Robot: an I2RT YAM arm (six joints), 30 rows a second.
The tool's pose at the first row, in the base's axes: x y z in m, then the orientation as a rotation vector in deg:
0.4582 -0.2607 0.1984 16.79 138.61 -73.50
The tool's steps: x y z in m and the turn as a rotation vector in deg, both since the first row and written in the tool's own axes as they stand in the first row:
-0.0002 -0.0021 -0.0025 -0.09 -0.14 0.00
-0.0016 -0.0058 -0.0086 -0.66 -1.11 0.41
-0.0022 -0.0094 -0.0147 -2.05 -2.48 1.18
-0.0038 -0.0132 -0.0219 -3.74 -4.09 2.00
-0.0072 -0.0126 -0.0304 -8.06 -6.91 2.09
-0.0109 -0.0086 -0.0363 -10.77 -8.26 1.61
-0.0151 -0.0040 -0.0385 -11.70 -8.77 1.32
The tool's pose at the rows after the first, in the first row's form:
0.4570 -0.2598 0.2013 16.67 138.54 -73.37
0.4555 -0.2568 0.2078 16.30 137.88 -72.34
0.4534 -0.2538 0.2138 15.85 137.16 -70.08
0.4518 -0.2500 0.2210 15.21 136.36 -67.42
0.4530 -0.2426 0.2263 12.20 136.12 -61.68
0.4564 -0.2355 0.2279 10.01 136.44 -58.36
0.4613 -0.2311 0.2274 9.09 136.55 -57.26

